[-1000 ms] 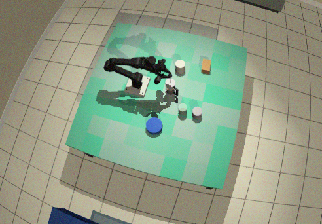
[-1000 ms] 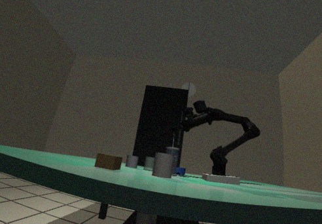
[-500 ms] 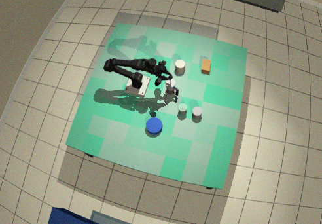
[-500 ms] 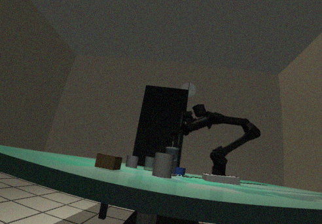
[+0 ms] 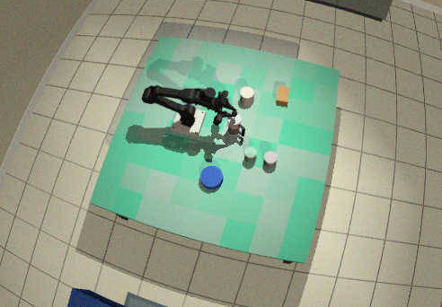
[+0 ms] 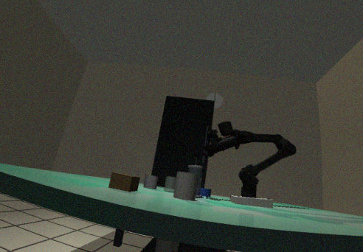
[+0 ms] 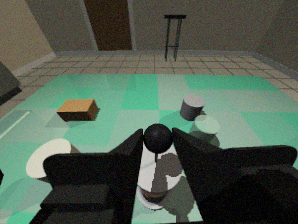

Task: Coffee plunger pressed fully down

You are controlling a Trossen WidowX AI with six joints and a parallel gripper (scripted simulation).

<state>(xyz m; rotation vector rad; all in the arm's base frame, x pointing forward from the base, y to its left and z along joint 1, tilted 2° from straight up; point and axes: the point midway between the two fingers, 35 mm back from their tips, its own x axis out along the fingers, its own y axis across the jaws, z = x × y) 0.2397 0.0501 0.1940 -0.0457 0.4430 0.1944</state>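
Right now my gripper tip is 10 mm to the left of the coffee press and 100 mm above it. From my gripper tip the other things lie so: orange-brown box: 170 mm ahead, 310 mm to the left, 180 mm below.
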